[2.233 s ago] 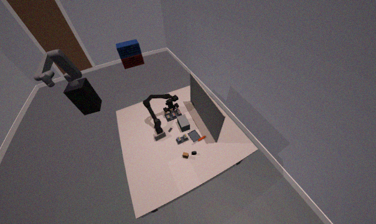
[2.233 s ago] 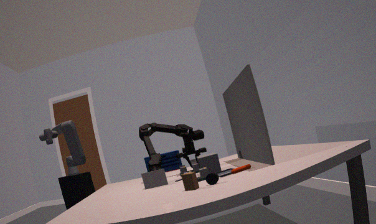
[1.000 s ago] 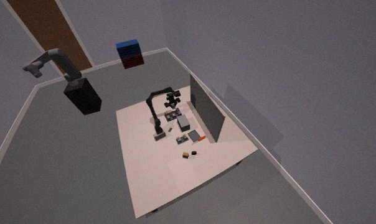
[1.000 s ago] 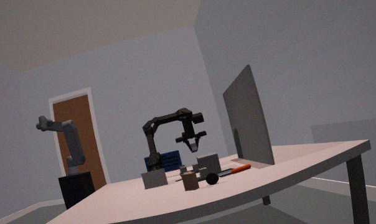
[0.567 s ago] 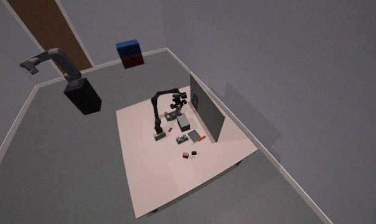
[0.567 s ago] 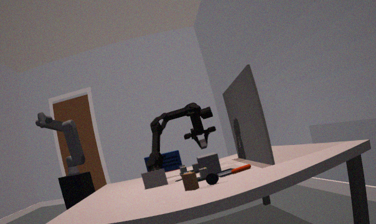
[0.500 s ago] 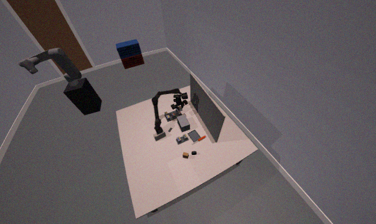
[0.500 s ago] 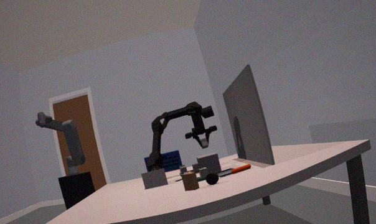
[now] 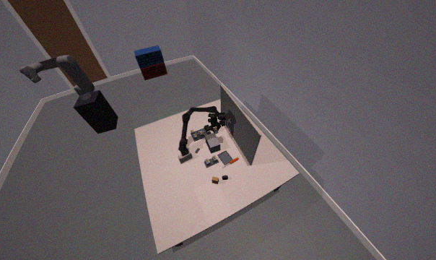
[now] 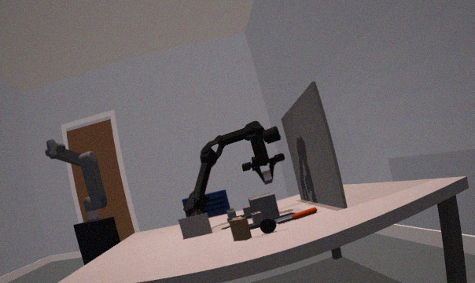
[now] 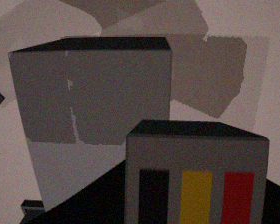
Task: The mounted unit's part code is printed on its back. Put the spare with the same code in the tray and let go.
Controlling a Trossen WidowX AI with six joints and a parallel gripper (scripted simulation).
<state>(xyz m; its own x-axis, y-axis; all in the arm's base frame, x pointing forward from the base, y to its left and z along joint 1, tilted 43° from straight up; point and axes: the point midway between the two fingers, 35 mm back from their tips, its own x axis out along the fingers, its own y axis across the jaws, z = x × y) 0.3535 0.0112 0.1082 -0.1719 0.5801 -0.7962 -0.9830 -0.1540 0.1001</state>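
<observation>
My gripper tip is 22 cm to the left of the dark grey tray, 15 cm above it and 2 cm short of it. The rest, counted from my gripper tip: mounted unit 10 cm below, 5 cm behind, 3 cm to the right; grey upright panel 19 cm ahead, 7 cm above, 3 cm to the right.
</observation>
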